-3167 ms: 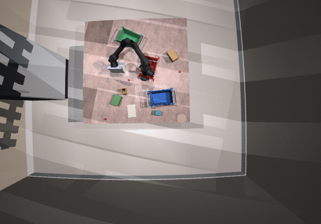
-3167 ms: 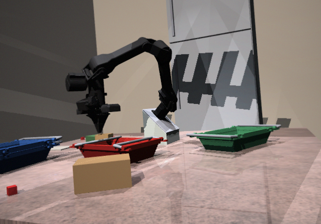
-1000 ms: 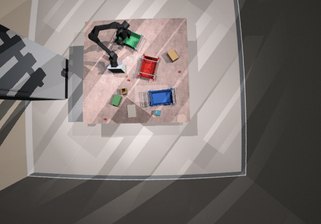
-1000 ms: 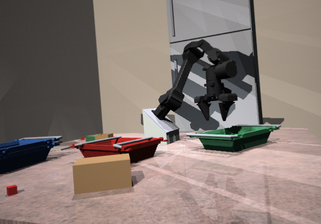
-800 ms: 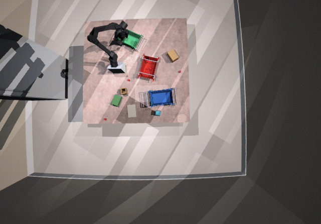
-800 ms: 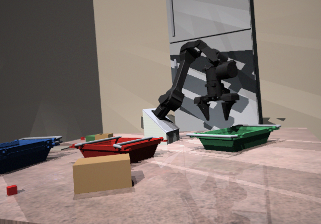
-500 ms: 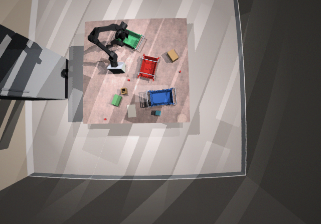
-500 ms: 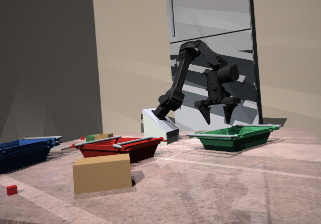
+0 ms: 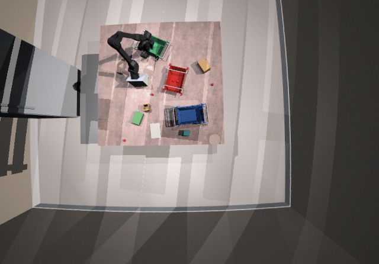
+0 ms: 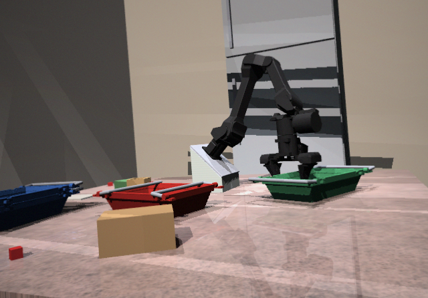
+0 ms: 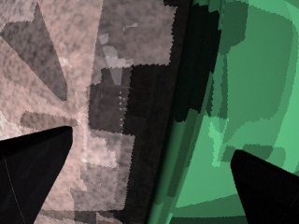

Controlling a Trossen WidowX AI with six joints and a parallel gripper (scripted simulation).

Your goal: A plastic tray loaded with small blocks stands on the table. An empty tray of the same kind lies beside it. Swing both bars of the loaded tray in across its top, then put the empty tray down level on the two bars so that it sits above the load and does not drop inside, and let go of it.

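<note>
The green tray is 30 mm ahead of my gripper tip, 80 mm to the left of it and 30 mm above it. From my gripper tip the other things lie so: white card 160 mm ahead, 780 mm to the right, 10 mm below; then green block 20 mm behind, 680 mm to the right; then small tan box 50 mm ahead, 560 mm to the right.
</note>
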